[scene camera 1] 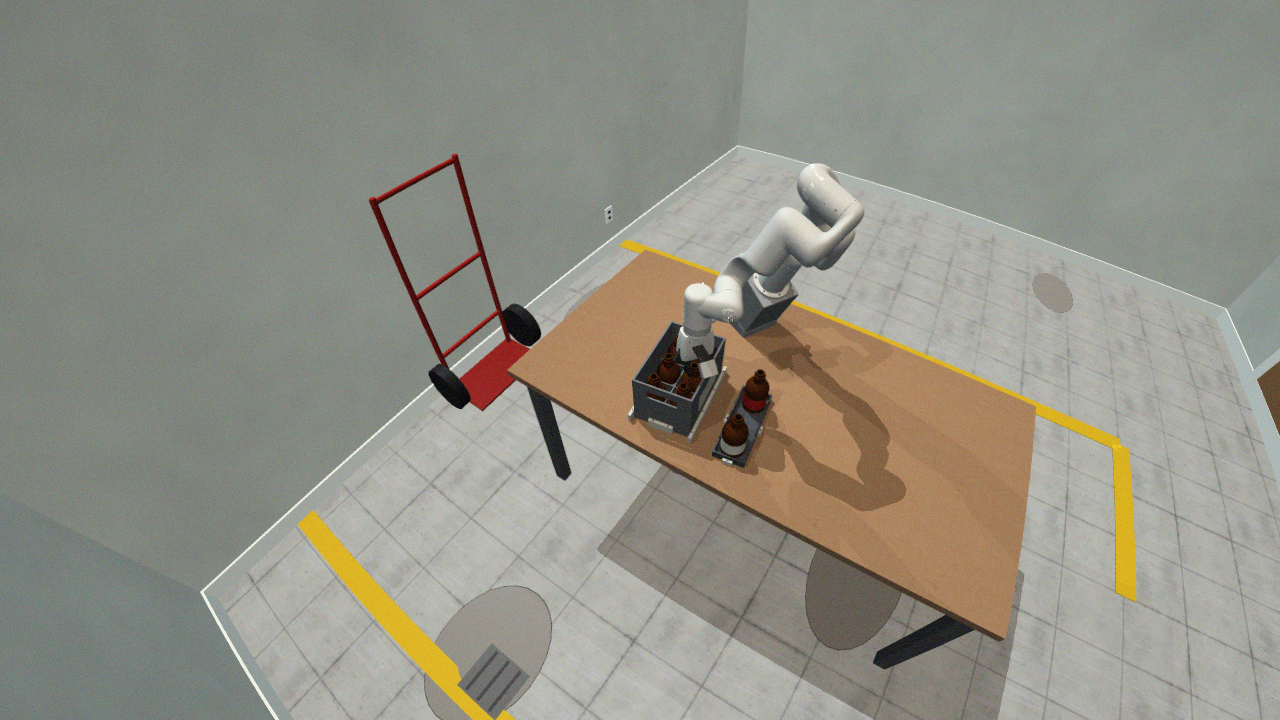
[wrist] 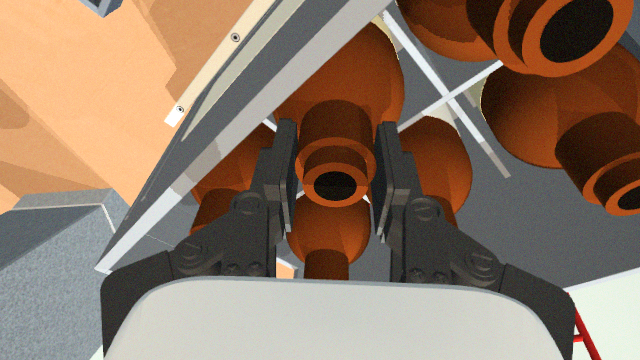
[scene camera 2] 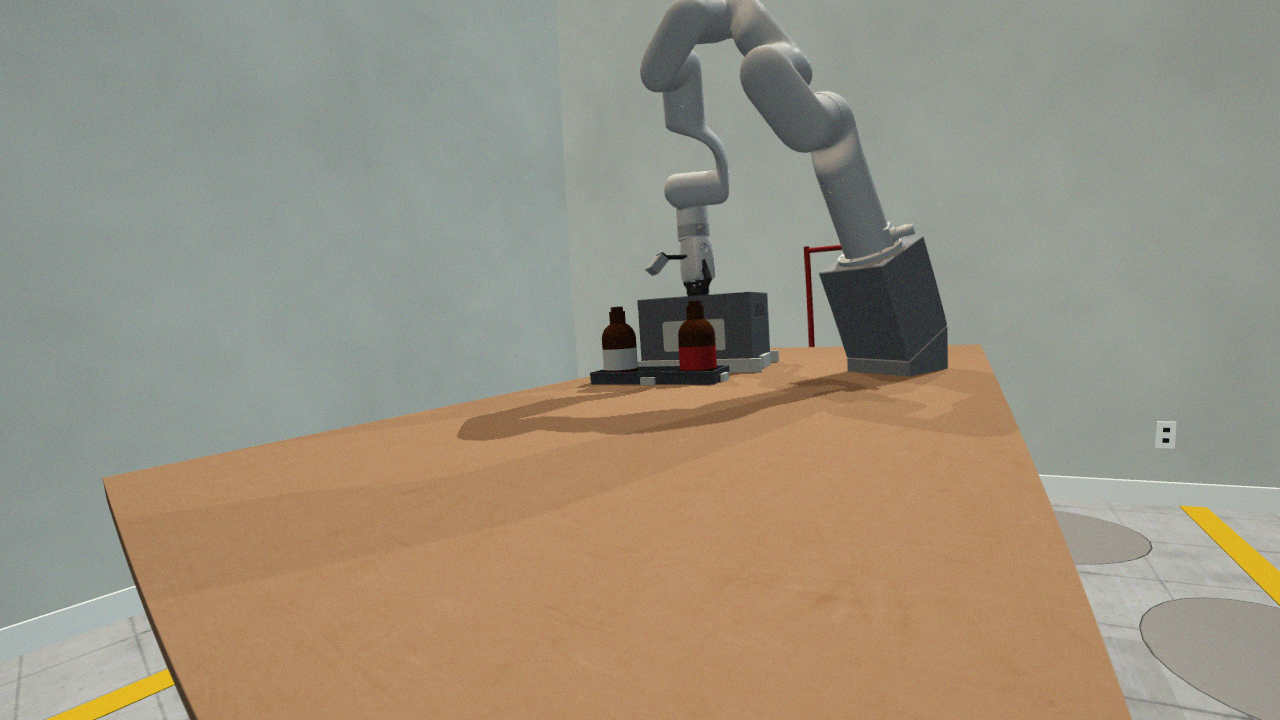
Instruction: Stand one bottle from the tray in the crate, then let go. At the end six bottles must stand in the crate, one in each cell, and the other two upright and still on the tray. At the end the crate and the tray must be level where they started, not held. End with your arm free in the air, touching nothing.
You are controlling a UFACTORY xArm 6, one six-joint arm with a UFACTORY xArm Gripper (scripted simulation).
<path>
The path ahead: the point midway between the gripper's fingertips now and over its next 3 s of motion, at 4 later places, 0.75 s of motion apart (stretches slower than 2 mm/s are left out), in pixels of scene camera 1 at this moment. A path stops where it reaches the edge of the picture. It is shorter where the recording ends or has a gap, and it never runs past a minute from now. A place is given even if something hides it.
My gripper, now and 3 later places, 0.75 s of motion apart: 694, 371; 694, 369; 694, 361; 695, 351
</path>
